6 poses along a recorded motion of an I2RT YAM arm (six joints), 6.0 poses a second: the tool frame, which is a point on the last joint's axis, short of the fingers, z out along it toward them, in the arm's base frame.
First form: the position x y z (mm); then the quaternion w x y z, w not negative.
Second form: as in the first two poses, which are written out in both.
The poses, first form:
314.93 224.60 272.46 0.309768 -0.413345 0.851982 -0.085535
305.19 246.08 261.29 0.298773 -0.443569 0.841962 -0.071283
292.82 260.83 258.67 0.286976 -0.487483 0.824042 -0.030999
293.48 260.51 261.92 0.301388 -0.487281 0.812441 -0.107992
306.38 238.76 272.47 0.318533 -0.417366 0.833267 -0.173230
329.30 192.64 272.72 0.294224 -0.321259 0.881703 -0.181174
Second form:
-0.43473 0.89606 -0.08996 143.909 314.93 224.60 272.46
-0.46480 0.88226 -0.07469 145.232 305.19 246.08 261.29
-0.50889 0.86022 -0.03236 146.646 292.82 260.83 258.67
-0.51104 0.85206 -0.11326 144.918 293.48 260.51 261.92
-0.44030 0.87906 -0.18275 142.852 306.38 238.76 272.47
-0.33614 0.92254 -0.18956 145.778 329.30 192.64 272.72

